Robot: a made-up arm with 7 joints.
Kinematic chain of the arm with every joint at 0, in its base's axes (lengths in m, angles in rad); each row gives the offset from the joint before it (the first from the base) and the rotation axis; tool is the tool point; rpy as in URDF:
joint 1: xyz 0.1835 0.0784 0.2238 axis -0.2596 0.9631 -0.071
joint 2: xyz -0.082 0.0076 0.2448 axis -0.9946 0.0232 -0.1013
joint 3: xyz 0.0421 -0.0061 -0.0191 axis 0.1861 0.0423 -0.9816
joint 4: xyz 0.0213 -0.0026 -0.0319 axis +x
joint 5: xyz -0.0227 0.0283 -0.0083 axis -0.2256 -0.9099 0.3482
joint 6: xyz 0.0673 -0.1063 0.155 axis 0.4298 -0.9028 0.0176
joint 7: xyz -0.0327 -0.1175 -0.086 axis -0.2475 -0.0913 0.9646
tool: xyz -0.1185 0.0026 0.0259 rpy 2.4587 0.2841 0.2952
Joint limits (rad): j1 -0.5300..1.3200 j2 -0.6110..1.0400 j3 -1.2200..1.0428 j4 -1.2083..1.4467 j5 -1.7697..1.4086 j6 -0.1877..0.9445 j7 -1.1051..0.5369
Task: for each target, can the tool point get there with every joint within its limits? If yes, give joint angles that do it. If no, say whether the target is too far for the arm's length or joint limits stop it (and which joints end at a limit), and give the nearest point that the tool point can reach.
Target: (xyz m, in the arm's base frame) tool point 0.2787 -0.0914 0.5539
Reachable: yes | joints 0.3279 0.3060 -0.7552 0.0568 -1.3996 0.3744 0.3157
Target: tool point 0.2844 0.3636 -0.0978
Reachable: no: joint limits stop it (at a limit: joint 1, joint 2, joint 3, joint 4, joint 6, joint 7) | nearest point 0.3008 0.2231 0.1104 | short by 0.252 m
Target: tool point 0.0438 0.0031 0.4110
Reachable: yes | joints 0.3878 0.2741 0.8719 0.9876 -1.5293 0.0812 -0.2754
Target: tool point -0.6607 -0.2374 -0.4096
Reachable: no: too far | nearest point -0.1429 -0.0601 0.1718 | short by 0.798 m
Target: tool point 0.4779 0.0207 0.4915
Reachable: yes | joints 1.0924 -0.3680 -0.5637 -0.9546 -0.3291 0.1618 0.3436
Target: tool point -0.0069 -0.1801 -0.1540
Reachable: no: joint limits stop it (at a limit: joint 1, joint 4, joint 6, joint 7) | nearest point 0.0194 -0.0801 0.1048 | short by 0.279 m
